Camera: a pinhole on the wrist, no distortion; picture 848 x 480 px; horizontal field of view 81.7 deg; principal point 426.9 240.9 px. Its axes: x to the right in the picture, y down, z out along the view. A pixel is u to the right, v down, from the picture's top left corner.
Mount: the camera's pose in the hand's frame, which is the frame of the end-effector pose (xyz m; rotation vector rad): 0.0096 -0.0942 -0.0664 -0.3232 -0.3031 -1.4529
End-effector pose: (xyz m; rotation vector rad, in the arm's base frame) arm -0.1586 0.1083 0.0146 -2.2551 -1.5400 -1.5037
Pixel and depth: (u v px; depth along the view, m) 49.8 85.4 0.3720
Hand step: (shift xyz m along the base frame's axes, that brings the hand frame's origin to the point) 0.3285 -0.1692 -0.0475
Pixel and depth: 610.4 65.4 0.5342
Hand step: 0.2804 0.1784 -0.4279
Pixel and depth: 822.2 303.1 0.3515
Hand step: 0.1016 0.3444 -0.2370
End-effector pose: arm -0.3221 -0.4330 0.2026 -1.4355 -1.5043 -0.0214
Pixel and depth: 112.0 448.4 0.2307
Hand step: 0.0736 0.1599 -0.0659
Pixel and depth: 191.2 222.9 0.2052
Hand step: 0.0033 0.0674 -0.0913
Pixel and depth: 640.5 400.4 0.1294
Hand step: -0.1016 0.0596 0.0542
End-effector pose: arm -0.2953 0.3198 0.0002 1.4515 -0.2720 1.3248
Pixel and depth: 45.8 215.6 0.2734
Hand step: -0.1075 -0.1713 0.1134
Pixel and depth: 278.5 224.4 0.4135
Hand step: 0.0050 -0.2886 0.1425
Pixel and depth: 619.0 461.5 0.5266
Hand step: 0.4069 -0.2484 0.2922
